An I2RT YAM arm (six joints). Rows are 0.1 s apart.
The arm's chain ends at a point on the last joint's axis. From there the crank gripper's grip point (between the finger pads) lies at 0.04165 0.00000 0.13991 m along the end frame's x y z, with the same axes.
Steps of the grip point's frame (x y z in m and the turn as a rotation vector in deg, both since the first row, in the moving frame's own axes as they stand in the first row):
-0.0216, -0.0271, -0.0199, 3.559, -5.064, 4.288
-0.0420, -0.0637, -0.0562, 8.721, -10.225, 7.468
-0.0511, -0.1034, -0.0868, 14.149, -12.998, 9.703
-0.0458, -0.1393, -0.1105, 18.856, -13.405, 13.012
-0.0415, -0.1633, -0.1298, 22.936, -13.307, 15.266
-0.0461, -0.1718, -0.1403, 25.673, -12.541, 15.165
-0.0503, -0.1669, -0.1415, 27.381, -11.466, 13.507
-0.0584, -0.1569, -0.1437, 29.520, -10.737, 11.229
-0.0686, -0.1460, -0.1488, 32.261, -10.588, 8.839
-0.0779, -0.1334, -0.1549, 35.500, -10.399, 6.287
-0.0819, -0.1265, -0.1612, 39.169, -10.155, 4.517
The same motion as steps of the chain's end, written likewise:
-0.0093, -0.0210, -0.0229, 3.559, -5.064, 4.288
-0.0177, -0.0458, -0.0601, 8.721, -10.225, 7.468
-0.0213, -0.0727, -0.0891, 14.149, -12.998, 9.703
-0.0172, -0.0988, -0.1102, 18.856, -13.405, 13.012
-0.0153, -0.1144, -0.1266, 22.936, -13.307, 15.266
-0.0228, -0.1169, -0.1344, 25.673, -12.541, 15.165
-0.0295, -0.1077, -0.1334, 27.381, -11.466, 13.507
-0.0390, -0.0921, -0.1327, 29.520, -10.737, 11.229
-0.0491, -0.0741, -0.1340, 32.261, -10.588, 8.839
-0.0580, -0.0534, -0.1352, 35.500, -10.399, 6.287
-0.0620, -0.0384, -0.1356, 39.169, -10.155, 4.517

